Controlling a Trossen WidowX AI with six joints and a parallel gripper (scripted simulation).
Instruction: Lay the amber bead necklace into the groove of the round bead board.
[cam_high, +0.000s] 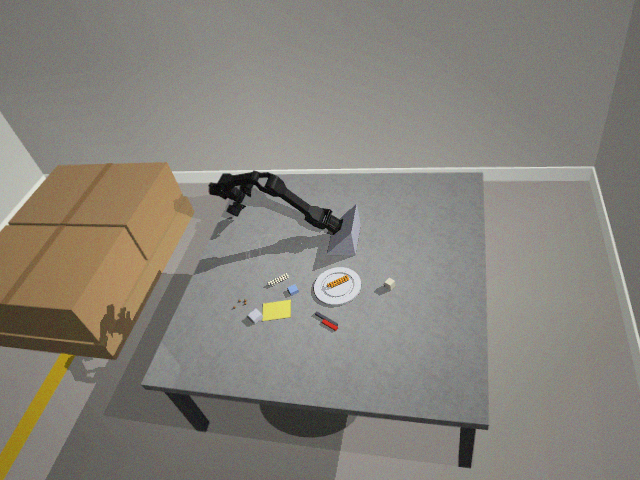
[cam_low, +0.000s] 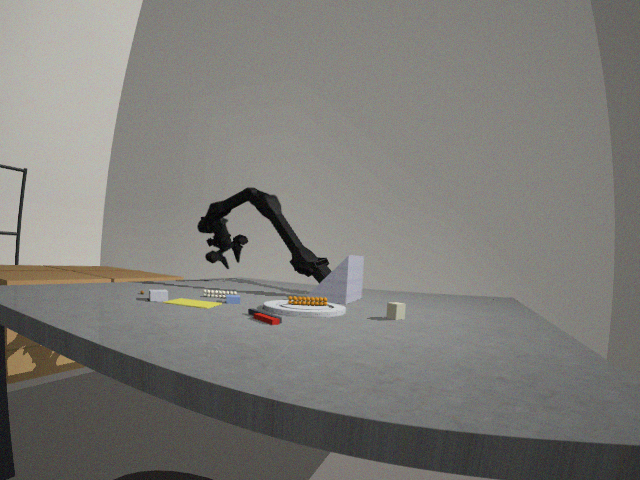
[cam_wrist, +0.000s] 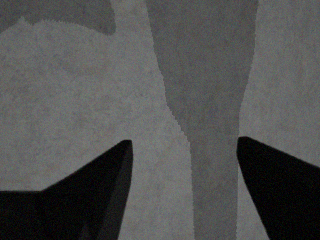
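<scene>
Now: the blue cube 480 mm ahead of my gripper tip, 360 mm to the left of it and 60 mm below it. Round my gripper tip: round bead board (440 mm ahead, 550 mm to the left, 60 mm below); yellow sheet (590 mm ahead, 320 mm to the left, 70 mm below); grey cube (640 mm ahead, 240 mm to the left, 60 mm below).
</scene>
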